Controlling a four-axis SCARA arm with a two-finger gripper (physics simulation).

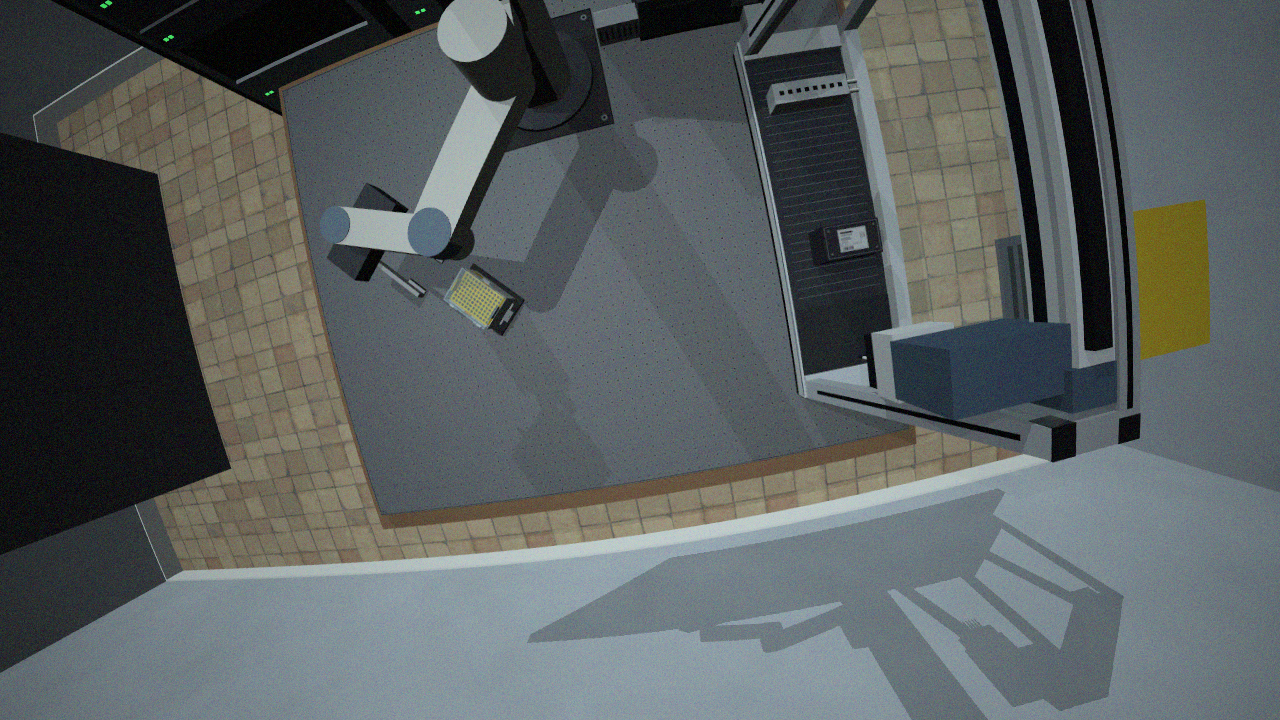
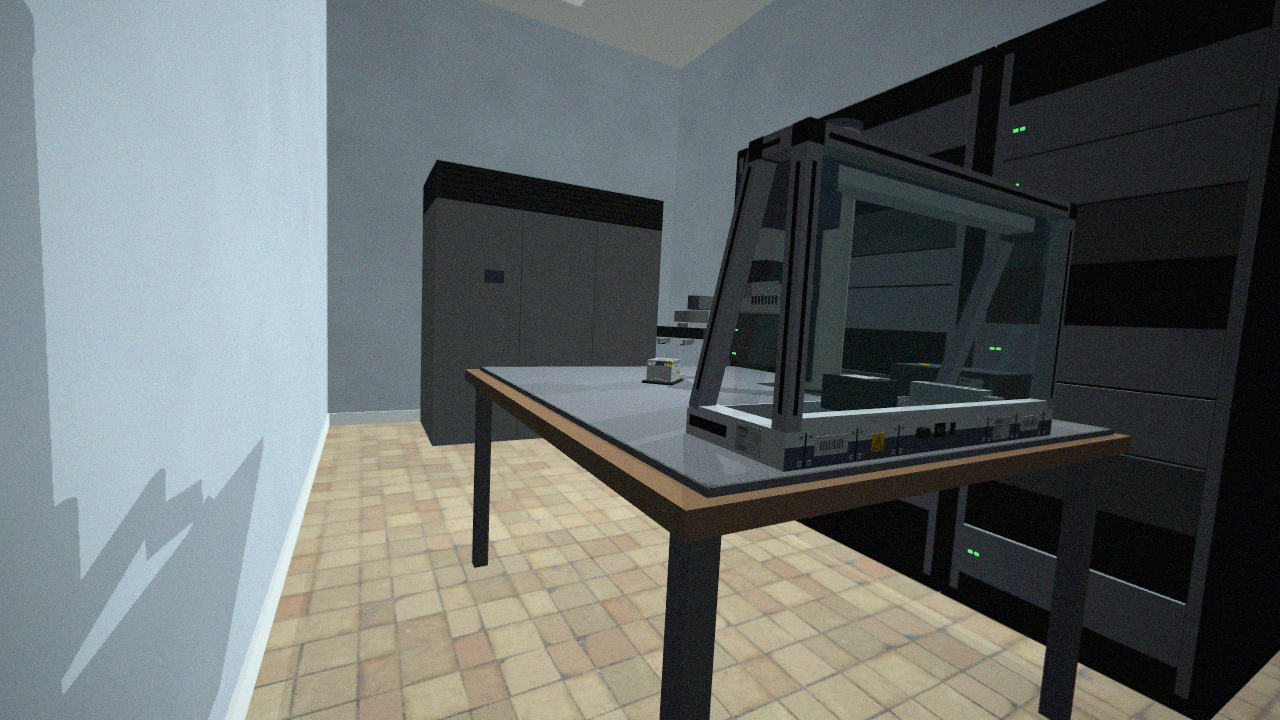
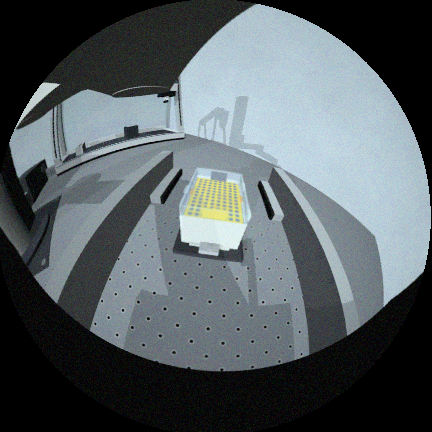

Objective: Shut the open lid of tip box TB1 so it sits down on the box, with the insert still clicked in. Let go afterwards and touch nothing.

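Places are measured from the arm's base along level axes (x right, y up, z back), in centimetres.
Pixels of known places: gripper, between the fingertips: [image 1: 431, 277] [image 2: 671, 341] [image 3: 221, 167]; arm's base, origin of its link: [image 1: 542, 83] [image 3: 25, 243].
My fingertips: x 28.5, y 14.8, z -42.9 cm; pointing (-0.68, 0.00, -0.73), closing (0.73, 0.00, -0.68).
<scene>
For each thing: its top centre in the pictures, then the offset to it from my fingertips. "pt": a spot on its surface instead. Level surfaces: height alone.
- Tip box TB1, centre of its top: [image 3: 217, 184] [image 1: 472, 298] [image 2: 664, 359] dx -5.2, dy -5.8, dz -5.6 cm
- yellow insert, centre of its top: [image 3: 217, 186] [image 1: 473, 298] [image 2: 664, 360] dx -5.2, dy -6.0, dz -5.6 cm
- table, height of its surface: dy -13.5 cm
- white slotted rack, a spot on its surface: [image 1: 810, 93] pt dx -84.6, dy -4.1, dz +21.3 cm
- dark labelled block, a spot on its surface: [image 1: 845, 240] pt dx -84.4, dy -1.5, dz -10.1 cm
- blue block, a spot on its surface: [image 1: 984, 367] pt dx -79.2, dy +35.3, dz -29.7 cm
Tip box TB1 [image 1: 484, 300] [image 2: 663, 374] [image 3: 212, 231] is white and stands upright on a dark base. Its clear lid [image 3: 245, 192] lies down over the box, with no raised panel visible. The yellow insert [image 1: 476, 297] [image 3: 215, 196] with its grid of holes shows through the lid and looks level; whether its clicks are engaged cannot be seen. My gripper [image 1: 417, 287] [image 2: 674, 340] [image 3: 221, 167] is shut with nothing between its fingers, which still stand some way apart. It is beside the box on the arm's side, above the table and apart from the box.
A framed enclosure [image 1: 778, 246] [image 2: 792, 295] stands on the table [image 1: 644, 376] [image 2: 572, 398]. In its tray are a white slotted rack [image 1: 810, 93] and a dark labelled block [image 1: 845, 240]. A blue block [image 1: 984, 367] is at its corner. The robot base is at the back.
</scene>
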